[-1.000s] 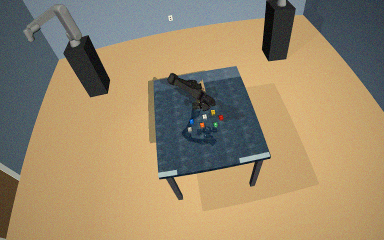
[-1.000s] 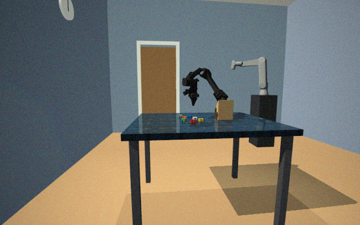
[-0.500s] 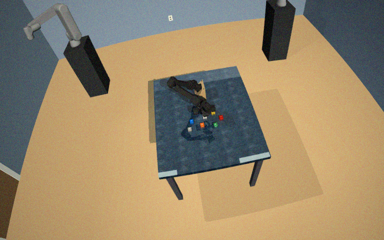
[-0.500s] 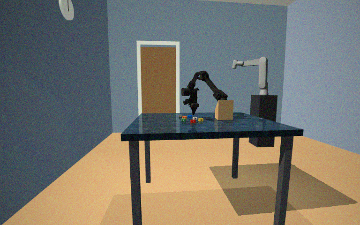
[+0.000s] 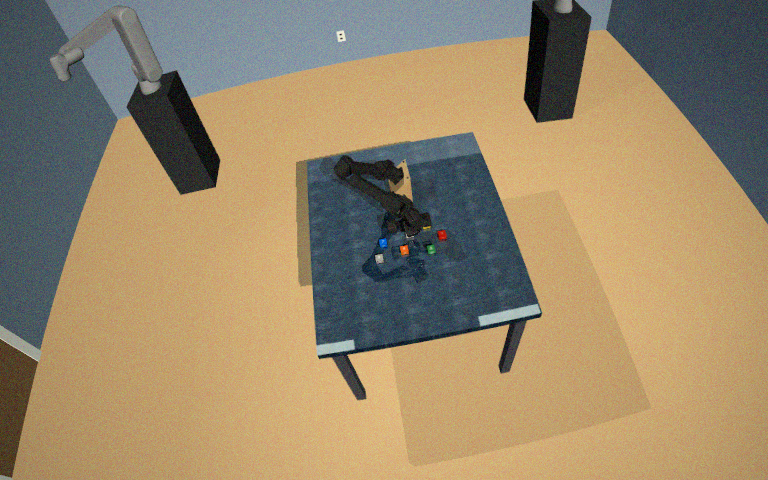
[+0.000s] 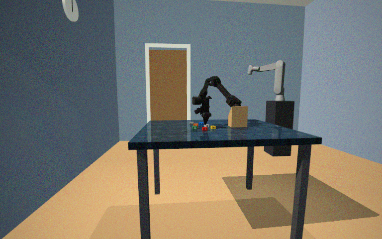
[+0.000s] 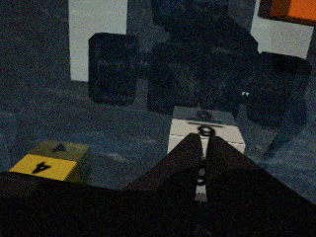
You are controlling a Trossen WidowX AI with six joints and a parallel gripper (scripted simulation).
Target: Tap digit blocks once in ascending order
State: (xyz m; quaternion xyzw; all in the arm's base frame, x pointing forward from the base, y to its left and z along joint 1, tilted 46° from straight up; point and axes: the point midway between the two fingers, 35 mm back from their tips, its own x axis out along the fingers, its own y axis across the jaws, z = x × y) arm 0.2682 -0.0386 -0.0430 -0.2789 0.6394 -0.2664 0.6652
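Right now my gripper tip is 1 cm past the white block and 1 cm above it. Round my gripper tip: orange block (7 cm ahead, 4 cm to the right, 1 cm below); then green block (9 cm ahead, 8 cm to the left, 1 cm below); then yellow block (8 cm to the left, 5 cm behind, 1 cm below).
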